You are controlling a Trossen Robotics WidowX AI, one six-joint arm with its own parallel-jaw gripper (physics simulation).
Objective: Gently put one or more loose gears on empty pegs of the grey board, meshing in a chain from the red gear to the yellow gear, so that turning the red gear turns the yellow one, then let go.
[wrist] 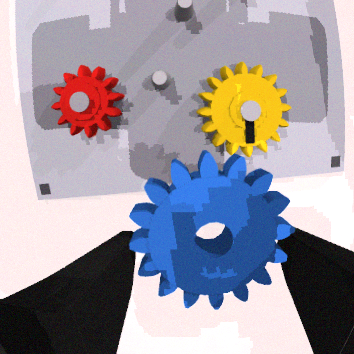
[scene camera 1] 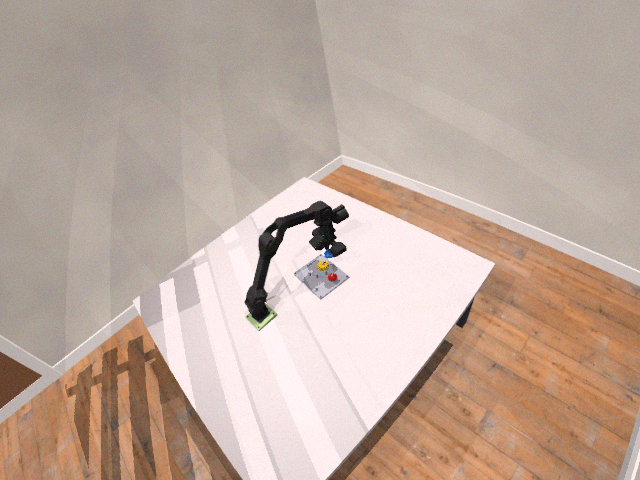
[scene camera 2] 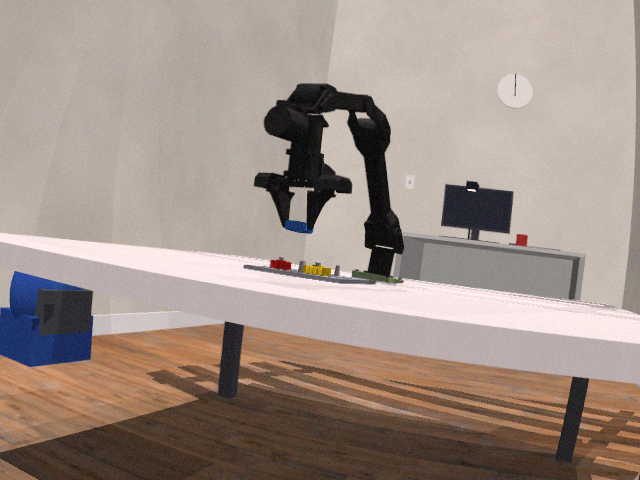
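Where they show: gripper, fingertip midpoint: (wrist: pixel 207 240) (scene camera 1: pixel 331 253) (scene camera 2: pixel 297 228); arm's base, origin of the base link: (scene camera 1: pixel 260 314) (scene camera 2: pixel 378 275).
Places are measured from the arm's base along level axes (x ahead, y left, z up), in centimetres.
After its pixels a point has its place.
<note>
My gripper (scene camera 1: pixel 328 252) {y -8.5, x 39.8, z 7.5 cm} (scene camera 2: pixel 298 226) {y -8.5, x 39.8, z 7.5 cm} (wrist: pixel 207 240) {y -8.5, x 39.8, z 7.5 cm} is shut on a blue gear (scene camera 1: pixel 328 254) {y -8.7, x 38.0, z 8.7 cm} (scene camera 2: pixel 296 226) {y -8.0, x 41.9, z 7.8 cm} (wrist: pixel 187 255) {y -9.2, x 39.4, z 8.7 cm}, held by its edges in the air above the table, near the yellow gear's side of the grey board (scene camera 1: pixel 320 294) {y -14.4, x 23.5, z -0.5 cm} (scene camera 2: pixel 351 280) {y 2.5, x 37.5, z -0.7 cm} (wrist: pixel 90 172) {y -14.6, x 37.7, z -0.5 cm}. The red gear (scene camera 1: pixel 332 277) {y -13.9, x 32.8, z 1.2 cm} (scene camera 2: pixel 280 265) {y -12.5, x 35.2, z 0.2 cm} (wrist: pixel 97 100) {y -12.3, x 33.7, z 1.2 cm} and the yellow gear (scene camera 1: pixel 322 265) {y -5.3, x 35.8, z 1.2 cm} (scene camera 2: pixel 323 270) {y -3.0, x 37.9, z 0.5 cm} (wrist: pixel 227 110) {y -5.8, x 36.2, z 1.0 cm} sit on pegs, apart from each other. A bare peg (wrist: pixel 159 78) {y -8.8, x 33.6, z 1.6 cm} stands between them, and another bare peg (wrist: pixel 184 6) {y -6.5, x 30.2, z 1.6 cm} stands farther in on the board.
The arm's green base plate (scene camera 1: pixel 270 314) {y -3.7, x 2.6, z 0.4 cm} (scene camera 2: pixel 392 279) {y 4.6, x 5.5, z -0.5 cm} lies on the white table (scene camera 1: pixel 413 289) {y -46.4, x 48.0, z -1.3 cm} (scene camera 2: pixel 155 263) {y -21.2, x 67.5, z -1.3 cm} beside the board. In scene camera 2, a desk with a monitor (scene camera 2: pixel 476 207) and a red cup (scene camera 2: pixel 521 239) stands in the background, and a blue object (scene camera 2: pixel 62 347) is beyond the table.
</note>
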